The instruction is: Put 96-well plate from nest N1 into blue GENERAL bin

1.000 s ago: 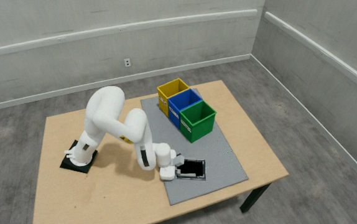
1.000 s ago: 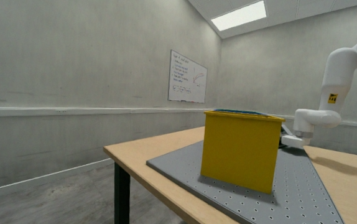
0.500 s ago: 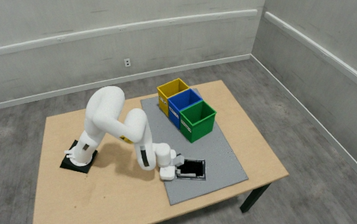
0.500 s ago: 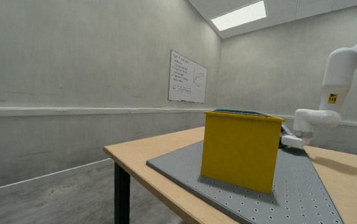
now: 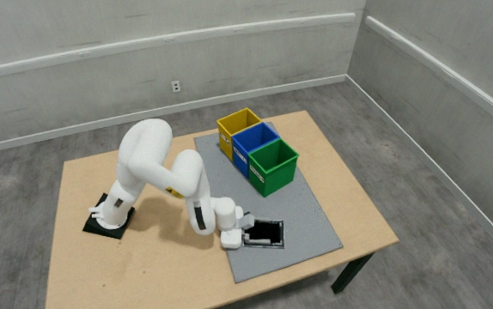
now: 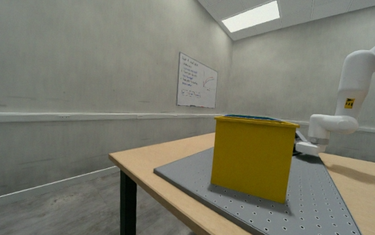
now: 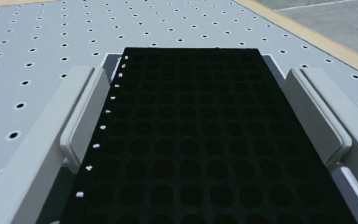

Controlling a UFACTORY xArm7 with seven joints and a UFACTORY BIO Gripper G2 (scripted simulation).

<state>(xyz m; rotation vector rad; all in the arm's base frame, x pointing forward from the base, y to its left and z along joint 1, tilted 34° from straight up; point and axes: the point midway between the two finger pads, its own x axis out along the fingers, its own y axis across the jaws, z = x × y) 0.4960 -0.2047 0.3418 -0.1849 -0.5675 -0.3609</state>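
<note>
Now: hand 2 cm above the plate nest N1. Also, from my hand: blue bin (36 cm to the left, 12 cm ahead, 6 cm above); green bin (24 cm to the left, 15 cm ahead, 6 cm above); black 96-well plate (1 cm below).
</note>
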